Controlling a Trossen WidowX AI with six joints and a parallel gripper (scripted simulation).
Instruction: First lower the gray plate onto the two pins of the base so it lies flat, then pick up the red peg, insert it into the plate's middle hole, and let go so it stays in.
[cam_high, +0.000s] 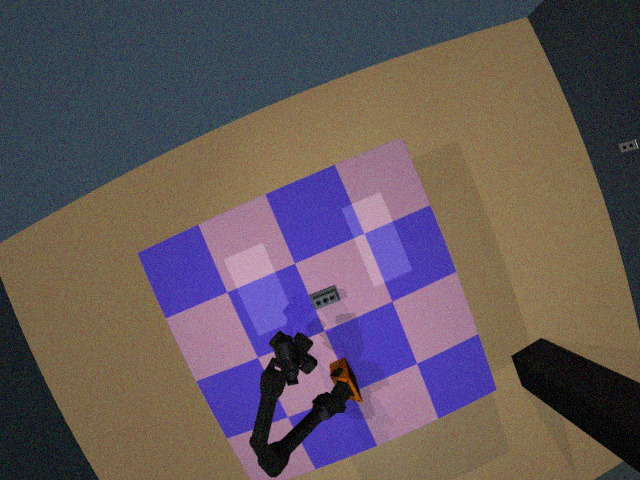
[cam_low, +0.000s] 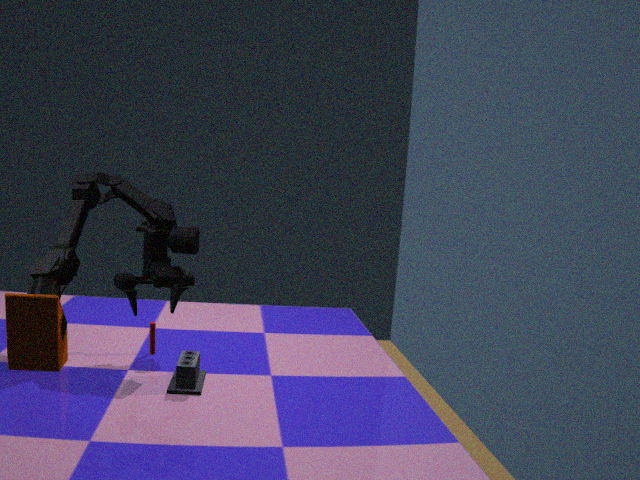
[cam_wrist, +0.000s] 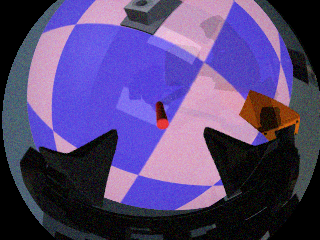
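Right now the red peg is 60 mm below my gripper tip. Also, from my gripper tip: gray base (180 mm to the right, 90 mm below, 90 mm ahead); then gray plate (180 mm to the right, 90 mm ahead, 60 mm below).
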